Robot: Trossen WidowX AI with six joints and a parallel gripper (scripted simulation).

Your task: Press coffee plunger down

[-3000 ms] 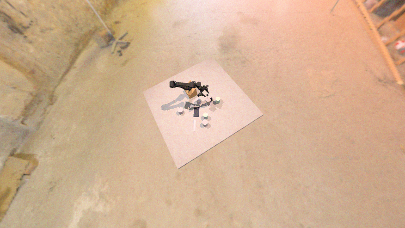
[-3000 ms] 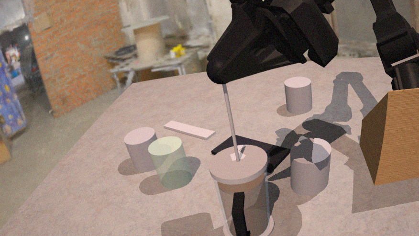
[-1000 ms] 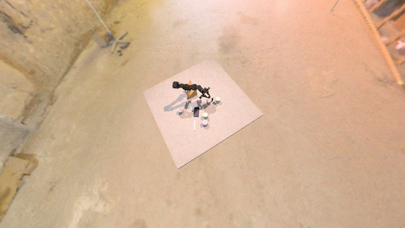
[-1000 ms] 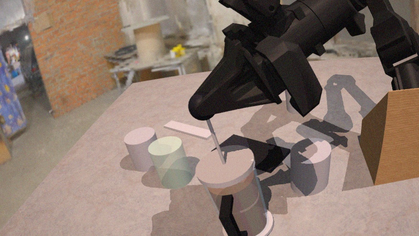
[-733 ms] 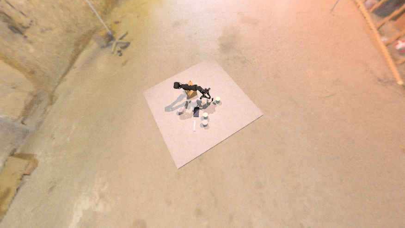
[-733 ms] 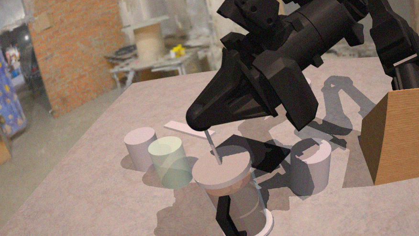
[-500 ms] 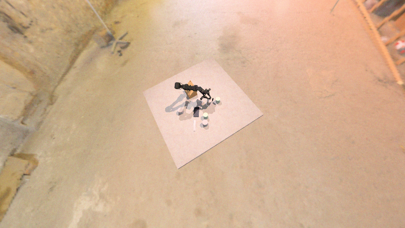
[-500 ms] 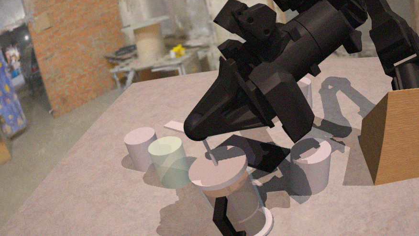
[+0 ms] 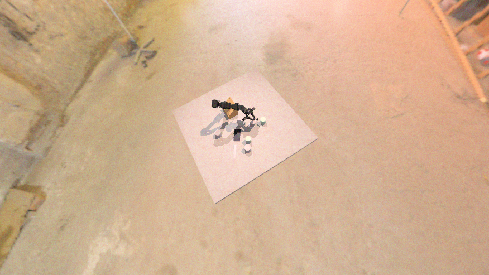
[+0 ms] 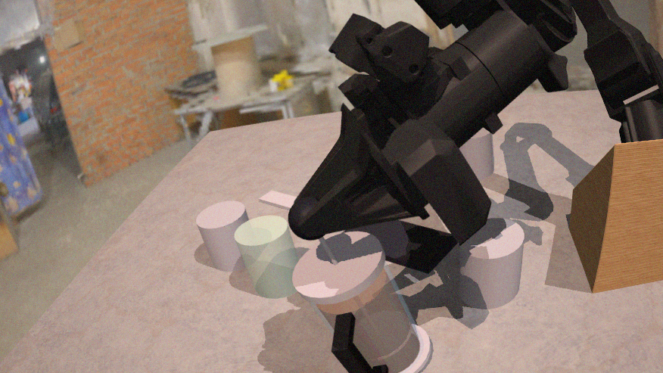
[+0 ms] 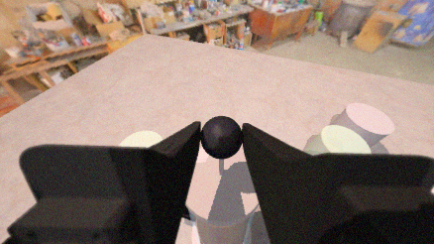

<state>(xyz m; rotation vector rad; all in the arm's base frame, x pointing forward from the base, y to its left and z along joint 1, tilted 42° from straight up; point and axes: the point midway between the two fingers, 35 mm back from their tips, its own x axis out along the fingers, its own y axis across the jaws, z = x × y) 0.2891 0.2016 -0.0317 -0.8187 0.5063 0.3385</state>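
The coffee press is 30 mm behind my gripper tip and 90 mm below it. Also, from my gripper tip: white flat bar 190 mm ahead, 320 mm to the right, 180 mm below.
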